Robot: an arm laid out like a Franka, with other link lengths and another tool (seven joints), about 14 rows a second.
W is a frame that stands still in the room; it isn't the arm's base.
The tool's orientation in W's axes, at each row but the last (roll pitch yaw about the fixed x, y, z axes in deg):
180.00, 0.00, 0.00
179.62, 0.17, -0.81
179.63, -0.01, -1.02
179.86, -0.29, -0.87
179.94, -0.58, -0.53
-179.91, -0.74, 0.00
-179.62, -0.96, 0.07
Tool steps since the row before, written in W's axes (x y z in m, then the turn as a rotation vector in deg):
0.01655, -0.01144, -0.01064, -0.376, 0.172, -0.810
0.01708, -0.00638, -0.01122, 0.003, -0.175, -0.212
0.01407, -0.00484, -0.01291, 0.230, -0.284, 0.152
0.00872, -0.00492, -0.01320, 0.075, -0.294, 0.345
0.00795, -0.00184, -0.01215, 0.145, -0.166, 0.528
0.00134, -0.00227, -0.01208, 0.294, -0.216, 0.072
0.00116, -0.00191, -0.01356, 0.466, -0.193, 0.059
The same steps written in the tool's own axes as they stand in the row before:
0.01655, 0.01144, 0.01064, -0.376, -0.172, 0.810
0.01720, 0.00606, 0.01121, 0.006, 0.174, 0.213
0.01415, 0.00451, 0.01294, 0.235, 0.281, -0.150
0.00873, 0.00475, 0.01326, 0.081, 0.294, -0.344
0.00784, 0.00175, 0.01223, 0.152, 0.165, -0.526
0.00118, 0.00229, 0.01209, 0.295, 0.216, -0.069
0.00093, 0.00200, 0.01356, 0.467, 0.193, -0.052

